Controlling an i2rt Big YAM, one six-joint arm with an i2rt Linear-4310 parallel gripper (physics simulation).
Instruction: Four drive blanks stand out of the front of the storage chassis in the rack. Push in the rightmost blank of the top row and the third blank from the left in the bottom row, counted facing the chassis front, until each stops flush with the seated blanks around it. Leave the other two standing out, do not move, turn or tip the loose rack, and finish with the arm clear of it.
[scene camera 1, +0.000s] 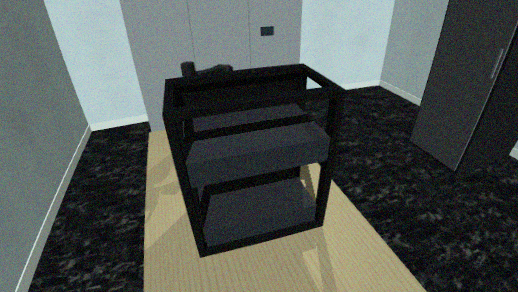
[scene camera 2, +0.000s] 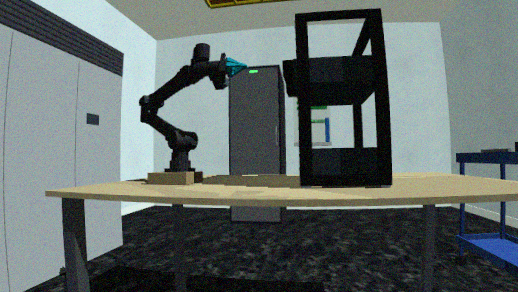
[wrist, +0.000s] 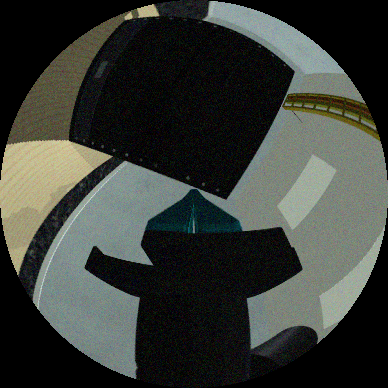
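Where they show: gripper, between the fingertips: (scene camera 2: 247, 66) (wrist: 193, 193); arm's base, origin of its link: (scene camera 2: 180, 171).
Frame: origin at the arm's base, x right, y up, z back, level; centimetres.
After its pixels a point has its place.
The black rack (scene camera 1: 325, 192) {x -38.5, y 15.7, z -76.9 cm} (scene camera 2: 384, 110) {x 10.3, y 19.8, z -78.0 cm} (wrist: 167, 167) {x 7.6, y 36.1, z -45.2 cm} stands upright on the table. Inside it are an upper dark chassis (scene camera 1: 260, 150) {x -14.2, y 39.4, z -78.2 cm} (scene camera 2: 340, 75) {x 8.0, y 32.7, z -64.7 cm} and a lower dark unit (scene camera 1: 260, 210) {x -14.9, y 8.4, z -72.7 cm} (scene camera 2: 332, 165) {x 7.7, y 2.6, z -61.0 cm}. A dark block (scene camera 2: 290, 78) {x 4.9, y 33.7, z -47.3 cm} juts from the rack's front at the upper chassis's height. Individual drive blanks cannot be made out; the rack front is nearly black in the wrist view. My gripper (scene camera 2: 245, 65) {x 4.1, y 40.1, z -31.0 cm} (wrist: 193, 193) {x 4.1, y 40.1, z -31.0 cm} is shut and empty, teal fingertips toward the rack, with a gap before the jutting block. In scene camera 1 the rack hides the fingertips.
The arm (scene camera 1: 220, 69) {x -11.7, y 36.9, z 16.1 cm} (scene camera 2: 167, 90) {x -2.3, y 35.8, z 8.2 cm} stands on a wooden block (scene camera 2: 170, 178) {x 9.1, y -2.1, z -1.1 cm} at the table's (scene camera 1: 240, 272) {x -3.6, y -4.6, z -88.5 cm} (scene camera 2: 425, 192) {x 22.9, y -4.5, z -85.8 cm} other end, facing the rack front. A tall dark cabinet (scene camera 1: 450, 100) (scene camera 2: 255, 150) stands beyond the table. A blue cart (scene camera 2: 482, 158) is at the right.
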